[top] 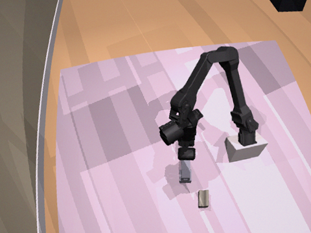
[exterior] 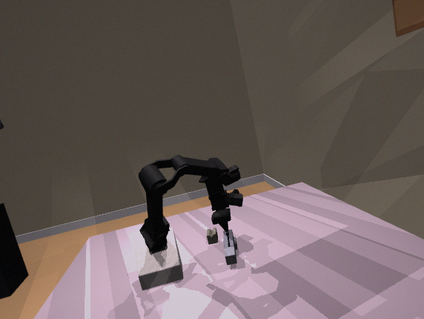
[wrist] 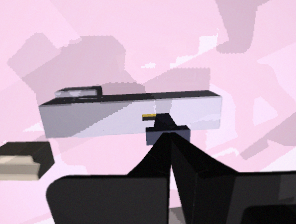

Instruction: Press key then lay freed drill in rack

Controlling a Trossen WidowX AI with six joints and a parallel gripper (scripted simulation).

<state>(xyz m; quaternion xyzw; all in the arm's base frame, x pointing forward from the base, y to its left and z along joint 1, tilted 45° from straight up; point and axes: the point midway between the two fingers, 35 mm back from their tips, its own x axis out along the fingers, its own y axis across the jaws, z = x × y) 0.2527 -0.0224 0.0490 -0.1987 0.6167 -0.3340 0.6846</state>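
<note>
Right now the small dark piece is 3 cm below my gripper tip. From my gripper tip the other things lie so: drill: 1 cm ahead, 6 cm to the left, 7 cm below; rack: 4 cm behind, 22 cm to the left, 10 cm below.
</note>
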